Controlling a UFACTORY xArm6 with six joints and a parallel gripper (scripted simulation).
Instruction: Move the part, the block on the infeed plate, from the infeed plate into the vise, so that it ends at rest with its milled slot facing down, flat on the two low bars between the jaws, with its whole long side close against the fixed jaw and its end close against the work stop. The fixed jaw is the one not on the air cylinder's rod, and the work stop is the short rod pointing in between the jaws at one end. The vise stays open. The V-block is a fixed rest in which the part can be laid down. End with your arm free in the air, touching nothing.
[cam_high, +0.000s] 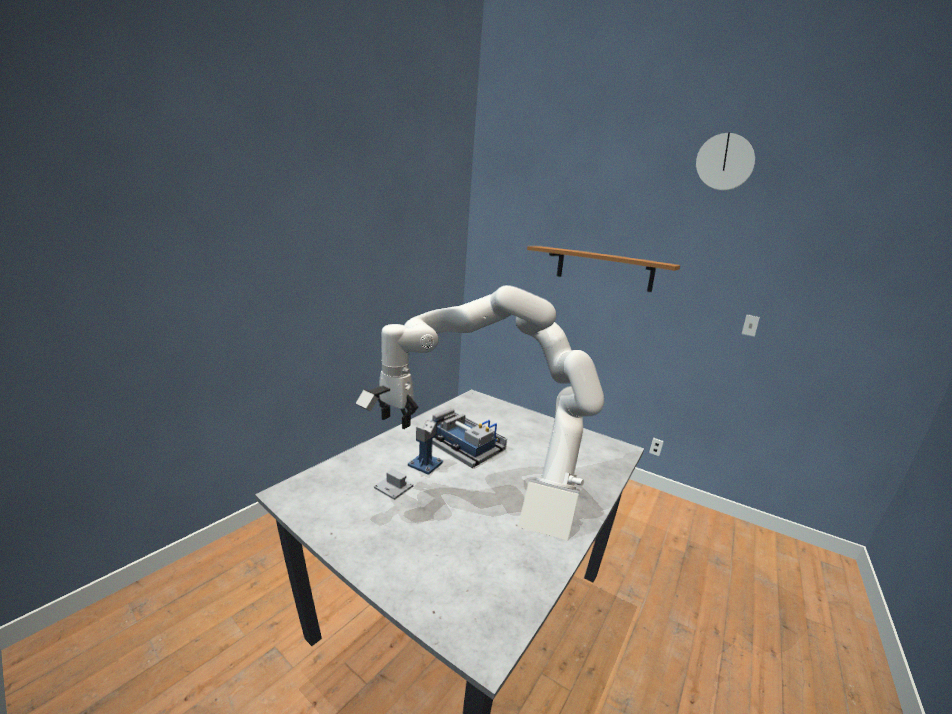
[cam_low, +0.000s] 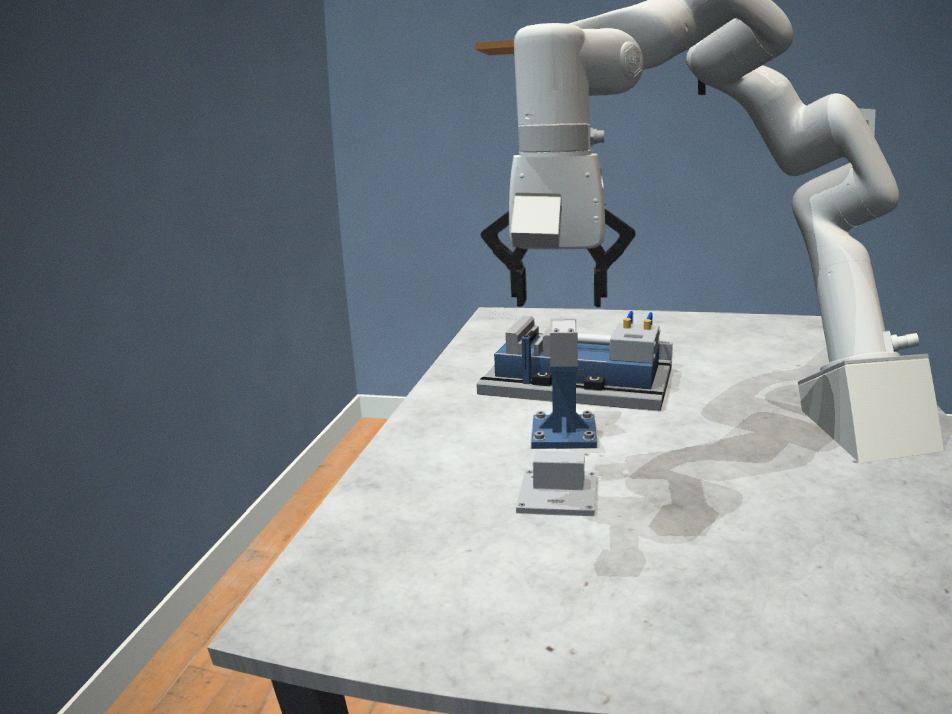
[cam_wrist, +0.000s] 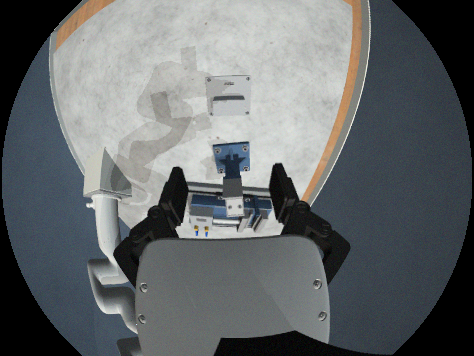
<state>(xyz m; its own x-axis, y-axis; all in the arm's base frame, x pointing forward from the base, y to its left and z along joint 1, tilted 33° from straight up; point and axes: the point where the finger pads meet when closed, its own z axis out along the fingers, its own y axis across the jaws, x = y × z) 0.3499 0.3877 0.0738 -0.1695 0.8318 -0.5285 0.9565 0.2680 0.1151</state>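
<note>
The part lies 220 mm below my hand. Round my hand: work stop post 280 mm to the right, 190 mm below, 130 mm ahead; work stop 300 mm to the right, 150 mm below, 130 mm ahead; infeed plate 240 mm below, 10 mm to the left.
</note>
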